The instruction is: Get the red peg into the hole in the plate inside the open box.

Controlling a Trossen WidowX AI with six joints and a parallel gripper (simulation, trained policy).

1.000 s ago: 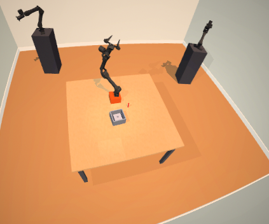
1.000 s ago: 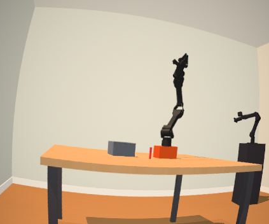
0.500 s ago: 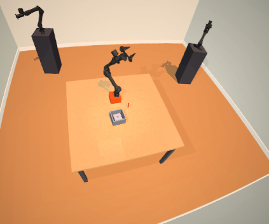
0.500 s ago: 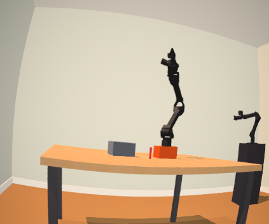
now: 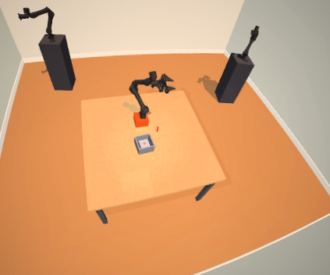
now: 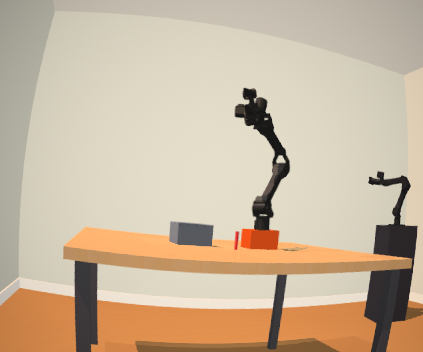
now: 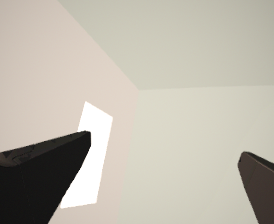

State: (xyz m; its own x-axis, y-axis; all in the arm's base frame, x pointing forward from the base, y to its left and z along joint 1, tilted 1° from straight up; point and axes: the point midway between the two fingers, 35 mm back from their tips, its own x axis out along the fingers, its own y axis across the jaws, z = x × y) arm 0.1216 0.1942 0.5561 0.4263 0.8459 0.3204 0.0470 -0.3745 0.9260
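My gripper tip is now 61 cm above the red peg, 7 cm to the left of it and 2 cm past it. From my gripper tip the other things lie so: grey box: 62 cm below, 22 cm to the right, 18 cm ahead.
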